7 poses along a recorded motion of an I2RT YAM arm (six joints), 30 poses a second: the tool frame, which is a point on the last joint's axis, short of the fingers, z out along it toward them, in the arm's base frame.
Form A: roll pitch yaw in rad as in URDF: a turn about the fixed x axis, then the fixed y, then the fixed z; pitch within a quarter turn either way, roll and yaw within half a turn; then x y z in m.
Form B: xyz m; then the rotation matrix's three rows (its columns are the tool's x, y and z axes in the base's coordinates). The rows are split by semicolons. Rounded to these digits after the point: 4 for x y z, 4 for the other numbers.
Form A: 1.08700, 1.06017, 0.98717, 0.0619, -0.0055, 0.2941
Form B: 0.0619, -0.0055, 0.2941; 0.2693, 0.0374, 0.9623; 0.4078, 0.9008, -0.1492; -0.8724, 0.4326, 0.2273
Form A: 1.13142, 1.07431, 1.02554, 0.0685, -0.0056, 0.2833
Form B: 0.0685, -0.0056, 0.2833; 0.2470, 0.0490, 0.9678; 0.4073, 0.9010, -0.1496; -0.8793, 0.4311, 0.2026
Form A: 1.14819, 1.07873, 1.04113, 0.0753, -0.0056, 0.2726
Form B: 0.0753, -0.0056, 0.2726; 0.2387, 0.0522, 0.9697; 0.4077, 0.9009, -0.1488; -0.8814, 0.4309, 0.1938
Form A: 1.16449, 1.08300, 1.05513, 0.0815, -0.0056, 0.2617
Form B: 0.0815, -0.0056, 0.2617; 0.2311, 0.0563, 0.9713; 0.4077, 0.9008, -0.1492; -0.8834, 0.4305, 0.1852
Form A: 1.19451, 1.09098, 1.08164, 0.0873, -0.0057, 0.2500
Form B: 0.0873, -0.0057, 0.2500; 0.2169, 0.0633, 0.9741; 0.4075, 0.9009, -0.1493; -0.8871, 0.4293, 0.1696
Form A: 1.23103, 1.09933, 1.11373, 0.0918, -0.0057, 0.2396
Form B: 0.0918, -0.0057, 0.2396; 0.2004, 0.0716, 0.9771; 0.4076, 0.9008, -0.1497; -0.8909, 0.4282, 0.1514
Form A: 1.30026, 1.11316, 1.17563, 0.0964, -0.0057, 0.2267
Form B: 0.0964, -0.0057, 0.2267; 0.1701, 0.0861, 0.9817; 0.4078, 0.9007, -0.1497; -0.8971, 0.4258, 0.1181
